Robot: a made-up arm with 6 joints. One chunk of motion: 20 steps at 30 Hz.
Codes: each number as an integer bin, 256 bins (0 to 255) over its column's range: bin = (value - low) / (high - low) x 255, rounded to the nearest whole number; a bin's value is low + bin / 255 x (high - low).
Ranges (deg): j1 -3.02..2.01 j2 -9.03..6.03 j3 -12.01..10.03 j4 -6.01..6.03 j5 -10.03..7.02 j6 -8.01..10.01
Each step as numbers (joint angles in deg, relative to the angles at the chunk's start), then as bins.
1 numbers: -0.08 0.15 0.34 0.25 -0.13 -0.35
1 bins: 149 155 143 133 148 108
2 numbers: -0.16 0.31 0.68 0.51 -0.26 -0.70
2 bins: 145 158 147 138 146 103
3 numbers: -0.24 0.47 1.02 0.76 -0.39 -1.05
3 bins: 141 161 151 143 144 98
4 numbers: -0.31 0.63 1.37 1.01 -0.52 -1.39
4 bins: 137 164 155 149 142 94
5 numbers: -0.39 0.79 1.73 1.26 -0.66 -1.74
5 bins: 133 166 159 154 140 89
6 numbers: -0.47 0.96 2.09 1.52 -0.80 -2.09
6 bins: 129 169 163 159 138 84
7 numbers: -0.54 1.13 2.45 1.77 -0.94 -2.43
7 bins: 126 172 167 165 136 79
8 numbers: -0.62 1.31 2.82 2.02 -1.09 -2.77
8 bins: 122 175 172 170 134 74
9 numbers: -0.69 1.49 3.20 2.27 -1.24 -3.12
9 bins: 118 178 176 175 131 69
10 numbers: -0.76 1.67 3.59 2.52 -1.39 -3.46
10 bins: 115 181 180 181 129 64
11 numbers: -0.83 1.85 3.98 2.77 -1.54 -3.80
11 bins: 111 184 185 186 127 60
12 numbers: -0.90 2.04 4.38 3.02 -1.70 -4.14
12 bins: 107 187 190 191 125 55
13 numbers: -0.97 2.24 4.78 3.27 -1.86 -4.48
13 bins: 104 191 194 197 122 50
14 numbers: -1.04 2.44 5.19 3.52 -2.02 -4.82
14 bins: 100 194 199 202 120 45
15 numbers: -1.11 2.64 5.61 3.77 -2.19 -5.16
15 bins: 97 198 204 207 117 40
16 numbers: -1.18 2.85 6.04 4.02 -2.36 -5.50
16 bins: 93 201 209 212 115 36
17 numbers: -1.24 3.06 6.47 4.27 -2.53 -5.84
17 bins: 90 205 214 218 112 31
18 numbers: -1.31 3.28 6.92 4.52 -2.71 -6.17
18 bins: 87 208 219 223 109 26
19 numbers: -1.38 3.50 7.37 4.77 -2.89 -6.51
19 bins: 83 212 224 228 107 21
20 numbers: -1.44 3.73 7.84 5.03 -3.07 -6.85
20 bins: 80 216 230 234 104 16
